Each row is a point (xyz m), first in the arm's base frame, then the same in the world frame.
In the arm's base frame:
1: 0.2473 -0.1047 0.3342
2: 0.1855 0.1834 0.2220
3: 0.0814 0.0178 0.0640
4: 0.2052 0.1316 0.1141
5: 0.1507 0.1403 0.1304
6: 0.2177 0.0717 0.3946
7: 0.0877 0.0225 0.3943
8: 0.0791 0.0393 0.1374
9: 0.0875 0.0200 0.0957
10: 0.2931 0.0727 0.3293
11: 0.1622 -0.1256 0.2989
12: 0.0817 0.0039 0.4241
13: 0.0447 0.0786 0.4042
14: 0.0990 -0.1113 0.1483
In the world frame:
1: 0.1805 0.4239 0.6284
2: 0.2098 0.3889 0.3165
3: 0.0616 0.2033 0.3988
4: 0.2137 0.2706 0.3430
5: 0.1642 0.2923 0.3230
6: 0.2053 0.5269 0.4722
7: 0.0665 0.5237 0.4791
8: 0.0653 0.2797 0.3967
9: 0.0678 0.2341 0.4065
10: 0.2780 0.4587 0.4772
11: 0.0933 0.3905 0.6137
12: 0.0549 0.5485 0.5019
13: 0.0425 0.5498 0.4171
14: 0.0386 0.2526 0.5442

